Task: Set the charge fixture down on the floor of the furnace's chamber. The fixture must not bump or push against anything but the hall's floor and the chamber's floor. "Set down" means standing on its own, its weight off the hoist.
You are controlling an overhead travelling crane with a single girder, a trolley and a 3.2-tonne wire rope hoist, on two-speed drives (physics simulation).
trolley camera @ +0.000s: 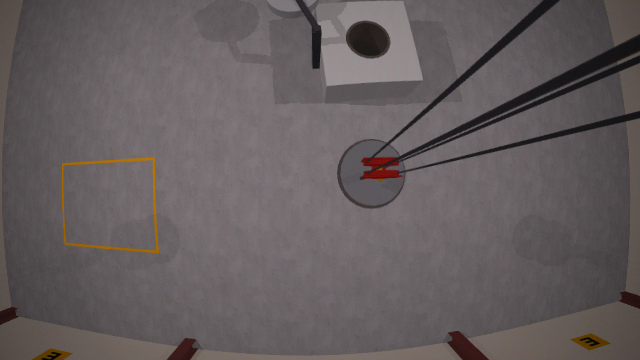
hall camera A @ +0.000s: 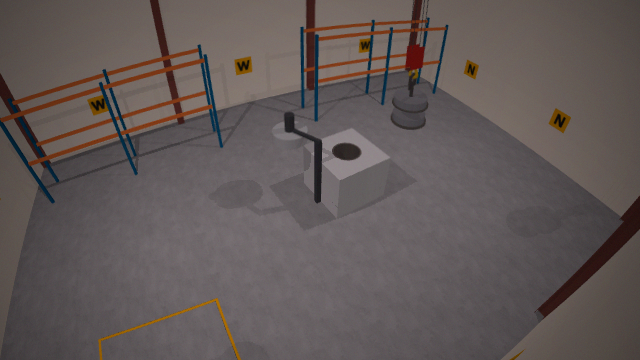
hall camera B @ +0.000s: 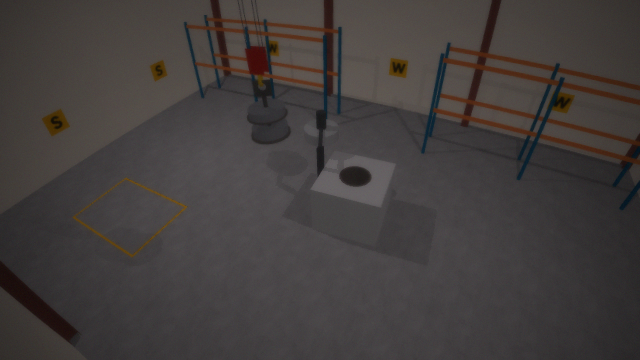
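The charge fixture (hall camera A: 409,111) (hall camera B: 269,121) (trolley camera: 352,176), a dark grey body with round discs, hangs upright in the air. My gripper, the yellow hook (hall camera A: 413,74) (hall camera B: 260,81) under the red block, holds it by its top eye; in the trolley view the block mostly hides the hook. The furnace (hall camera A: 362,187) (hall camera B: 345,215) (trolley camera: 372,92) is a pale box with a round opening (hall camera A: 346,151) (hall camera B: 355,176) (trolley camera: 368,39) in its top. In the trolley view the fixture is below the furnace in the picture, apart from it, nearly in line with the opening. The chamber's floor is not discernible.
A round pale lid (hall camera A: 285,132) (hall camera B: 312,131) (trolley camera: 292,6) is beside the furnace, on a dark swing arm with a post (hall camera A: 318,172) (hall camera B: 320,159) (trolley camera: 316,49). Blue-orange racks (hall camera A: 316,75) (hall camera B: 325,75) stand along the W wall. A yellow rectangle (hall camera A: 158,320) (hall camera B: 156,192) (trolley camera: 156,205) marks the floor.
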